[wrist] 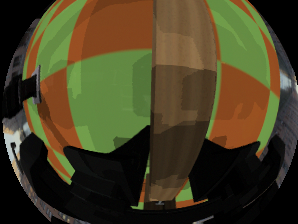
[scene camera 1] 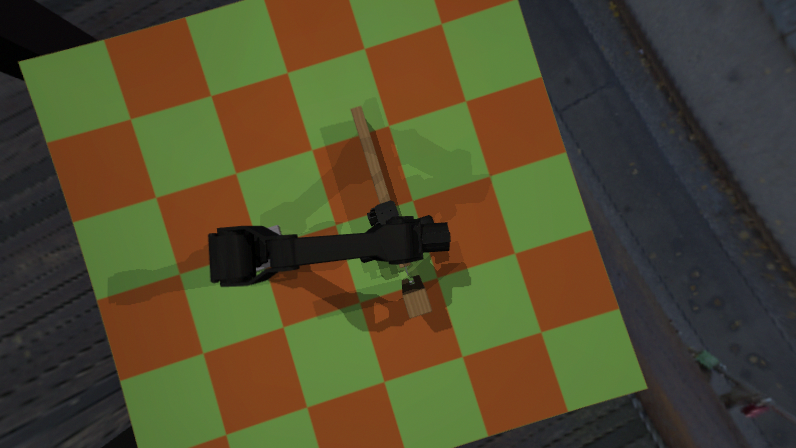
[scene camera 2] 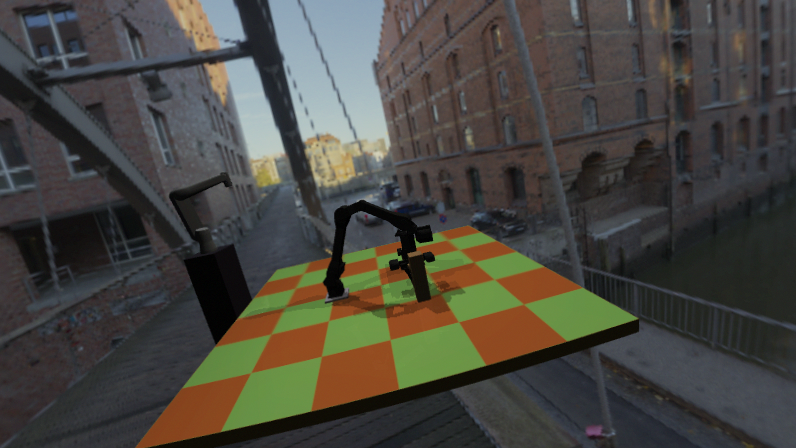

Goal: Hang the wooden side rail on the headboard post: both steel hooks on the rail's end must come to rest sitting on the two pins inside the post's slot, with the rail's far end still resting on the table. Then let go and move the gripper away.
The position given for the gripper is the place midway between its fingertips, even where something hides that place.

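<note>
Gripper (wrist: 165, 129) visible. Headboard post (scene camera 2: 416, 262), visible. Wooden side rail (scene camera 1: 357, 112), likewise.
</note>
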